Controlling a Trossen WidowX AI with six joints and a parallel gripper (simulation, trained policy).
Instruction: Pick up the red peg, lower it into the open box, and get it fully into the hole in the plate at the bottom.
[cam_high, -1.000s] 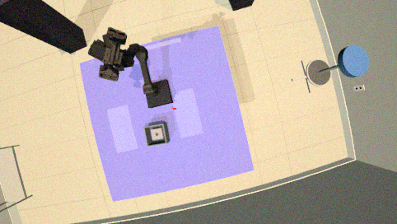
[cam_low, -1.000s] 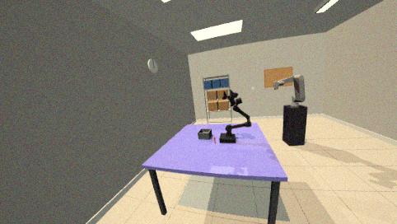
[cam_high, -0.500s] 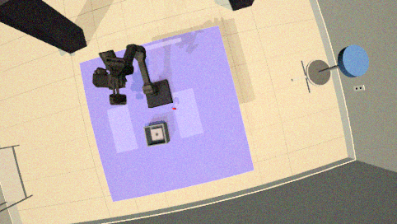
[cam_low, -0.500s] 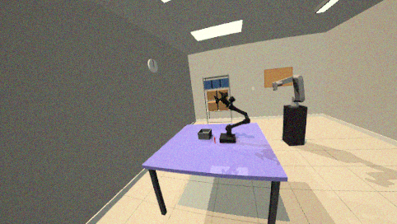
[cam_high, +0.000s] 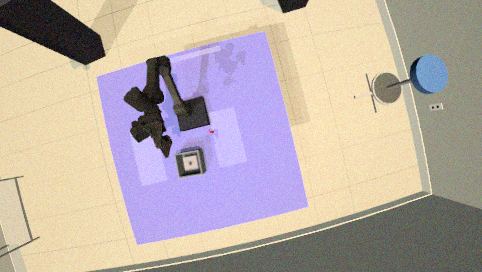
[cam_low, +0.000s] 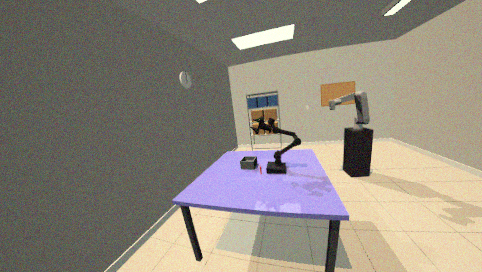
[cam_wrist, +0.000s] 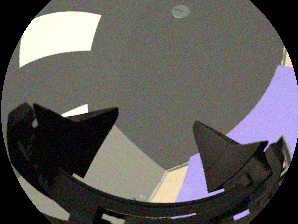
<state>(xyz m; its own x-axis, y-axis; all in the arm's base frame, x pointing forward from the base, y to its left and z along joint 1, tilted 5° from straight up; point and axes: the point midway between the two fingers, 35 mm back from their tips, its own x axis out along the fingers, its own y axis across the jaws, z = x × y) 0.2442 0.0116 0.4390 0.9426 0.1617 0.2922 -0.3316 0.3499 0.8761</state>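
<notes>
Right now the red peg is 48 cm below my gripper tip, 9 cm to the left of it and 6 cm behind it. From my gripper tip the other things lie so: pale plate (47 cm below, 11 cm to the right, 9 cm ahead); then dark box (49 cm below, 11 cm to the right, 9 cm ahead).
</notes>
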